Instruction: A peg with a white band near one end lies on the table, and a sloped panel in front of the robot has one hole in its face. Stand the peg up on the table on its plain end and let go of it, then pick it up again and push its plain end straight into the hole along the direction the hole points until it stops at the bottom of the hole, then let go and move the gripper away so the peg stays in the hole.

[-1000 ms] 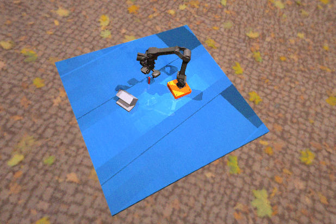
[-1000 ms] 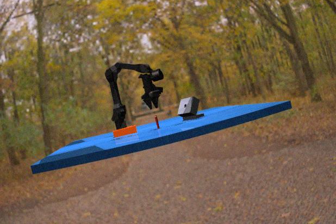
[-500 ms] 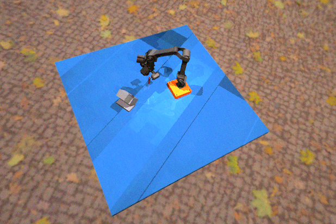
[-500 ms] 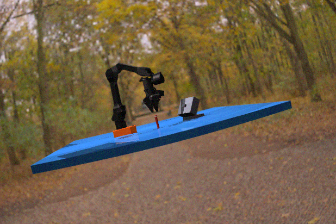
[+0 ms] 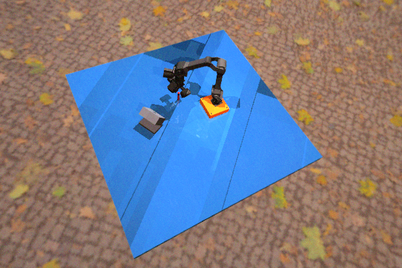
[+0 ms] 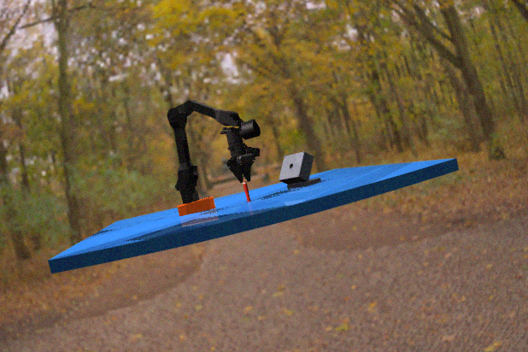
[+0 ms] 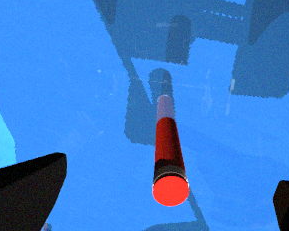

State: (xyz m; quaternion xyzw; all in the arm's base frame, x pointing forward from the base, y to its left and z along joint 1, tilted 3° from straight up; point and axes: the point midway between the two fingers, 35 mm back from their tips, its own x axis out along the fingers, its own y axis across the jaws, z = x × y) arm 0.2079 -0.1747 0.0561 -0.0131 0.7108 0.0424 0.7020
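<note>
Right now my gripper tip is 2 cm above the red peg. Round my gripper tip: dark foot (26 cm ahead, 8 cm to the left, 7 cm below); then grey sloped panel (24 cm ahead, 8 cm to the left).
</note>
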